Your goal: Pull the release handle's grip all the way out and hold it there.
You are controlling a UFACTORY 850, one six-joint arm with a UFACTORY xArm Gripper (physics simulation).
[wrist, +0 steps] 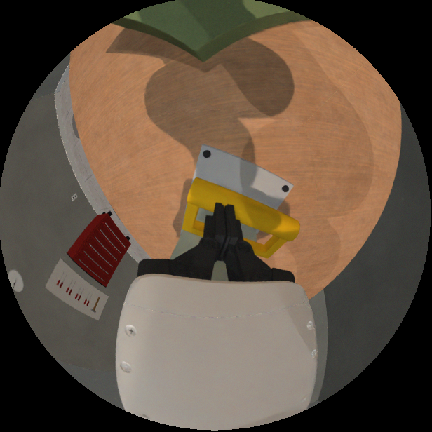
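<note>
The release handle's yellow grip (266, 216) is a thick round bar running from upper left to lower right near the middle of the wrist view. A yellow bracket arm goes down from each of its ends. A grey mounting plate (225, 168) with two dark bolts shows just above the bar. My gripper (220, 215) is shut, with its black fingertips together and nothing between them. The fingertips overlap the lower side of the bar in the view, and the fingers cover part of the opening between the bracket arms. Whether they touch the bar cannot be told.
The handle is over a wooden table top (320, 140). A green block (202, 22) stands at the top edge of the view, with its corner toward the handle. A red slotted box (99, 248) and a white card (76, 290) with small red marks are at the lower left, beyond the table's edge.
</note>
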